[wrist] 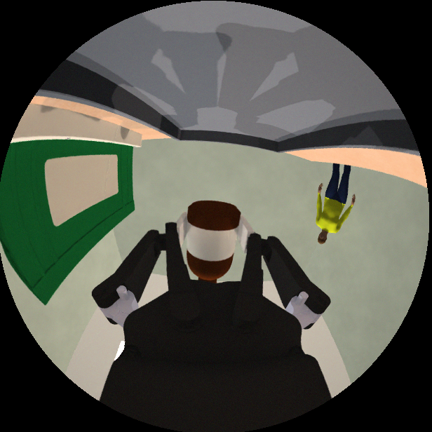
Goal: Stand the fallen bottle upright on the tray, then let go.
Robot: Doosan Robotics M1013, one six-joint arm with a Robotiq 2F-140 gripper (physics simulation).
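Observation:
The brown bottle with a white label band is in the middle of the wrist view, between the two fingertips of my gripper. The gripper is shut on it, one finger pad on each side. The view is upside down: the bottle's base points to the top of the picture and its neck toward the gripper body, so it looks upright. The grey tray with a dark rim fills the top of the view. Wall shows between the base and the tray's rim, so the bottle is held above the tray. The neck's end is hidden by the gripper body.
A green structure with a beige panel or opening stands at the left. A person in a yellow top appears upside down at the right, beyond the tray. Orange surface shows past the tray's rim, with a grey-green wall behind.

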